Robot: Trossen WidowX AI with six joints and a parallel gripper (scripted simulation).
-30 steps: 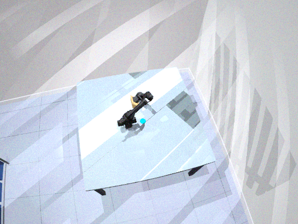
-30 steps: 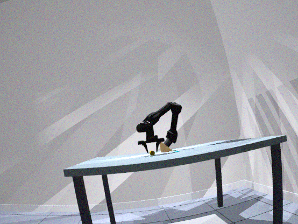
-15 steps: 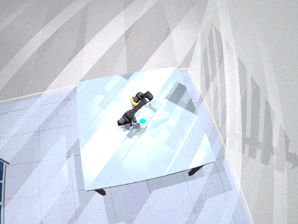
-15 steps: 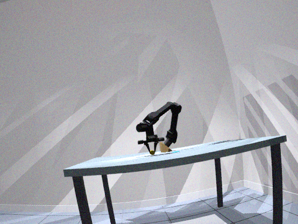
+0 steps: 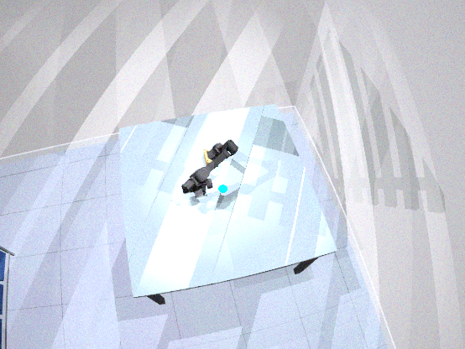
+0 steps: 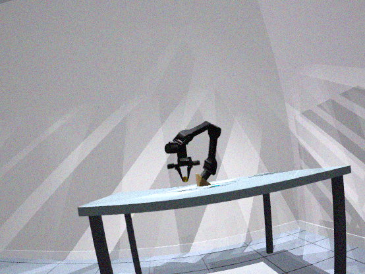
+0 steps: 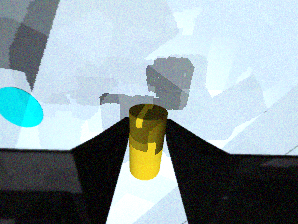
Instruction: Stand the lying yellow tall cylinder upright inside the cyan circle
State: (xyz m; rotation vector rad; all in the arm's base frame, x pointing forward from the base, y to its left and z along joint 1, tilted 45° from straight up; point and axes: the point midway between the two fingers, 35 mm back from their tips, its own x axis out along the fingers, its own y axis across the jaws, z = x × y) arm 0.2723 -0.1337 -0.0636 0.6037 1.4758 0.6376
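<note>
The cyan circle lies 3 cm behind my gripper tip, 17 cm to the left of it and 6 cm below it. From my gripper tip the other things lie so: yellow cylinder (2 cm behind).
</note>
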